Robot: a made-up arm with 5 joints.
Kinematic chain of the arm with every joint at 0, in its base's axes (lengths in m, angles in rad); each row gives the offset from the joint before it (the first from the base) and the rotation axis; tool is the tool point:
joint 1: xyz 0 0 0.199 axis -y
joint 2: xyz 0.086 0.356 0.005 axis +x
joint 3: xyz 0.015 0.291 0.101 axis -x
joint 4: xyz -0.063 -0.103 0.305 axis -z
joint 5: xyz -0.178 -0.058 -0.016 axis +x
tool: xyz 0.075 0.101 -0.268
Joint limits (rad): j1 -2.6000..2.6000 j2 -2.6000..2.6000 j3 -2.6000..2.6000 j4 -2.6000..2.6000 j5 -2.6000..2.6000
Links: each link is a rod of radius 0.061 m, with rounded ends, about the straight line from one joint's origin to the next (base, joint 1, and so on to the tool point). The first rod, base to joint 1, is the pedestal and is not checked.
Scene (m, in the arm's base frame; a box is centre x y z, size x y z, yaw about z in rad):
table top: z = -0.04
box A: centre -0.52 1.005 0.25 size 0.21 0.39 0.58 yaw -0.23
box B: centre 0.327 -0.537 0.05 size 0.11 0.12 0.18 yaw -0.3
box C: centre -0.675 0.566 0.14 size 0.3 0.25 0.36 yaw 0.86
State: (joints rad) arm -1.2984 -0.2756 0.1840 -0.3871 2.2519
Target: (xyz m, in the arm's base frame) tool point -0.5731 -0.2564 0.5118
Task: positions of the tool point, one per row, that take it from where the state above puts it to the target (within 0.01 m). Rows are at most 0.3 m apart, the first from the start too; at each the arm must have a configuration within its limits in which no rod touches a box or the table.
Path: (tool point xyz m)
1: 0.4376 0.9559 0.3648
2: 0.3598 1.0343 0.3197
3: 0.2698 1.0783 0.3002
4: 0.1839 1.0889 0.3061
5: 0.1158 1.0704 0.3311
6: -0.1053 1.0690 0.4379
7: -0.2860 0.9609 0.5909
8: -0.3878 0.7581 0.7495
9: -0.3958 0.4911 0.8649
10: -0.3231 0.2029 0.8943
11: -0.4383 0.0840 0.8400
12: -0.5243 -0.0366 0.7500
13: -0.5708 -0.1522 0.6356
14: -0.5731 -0.2564 0.5118

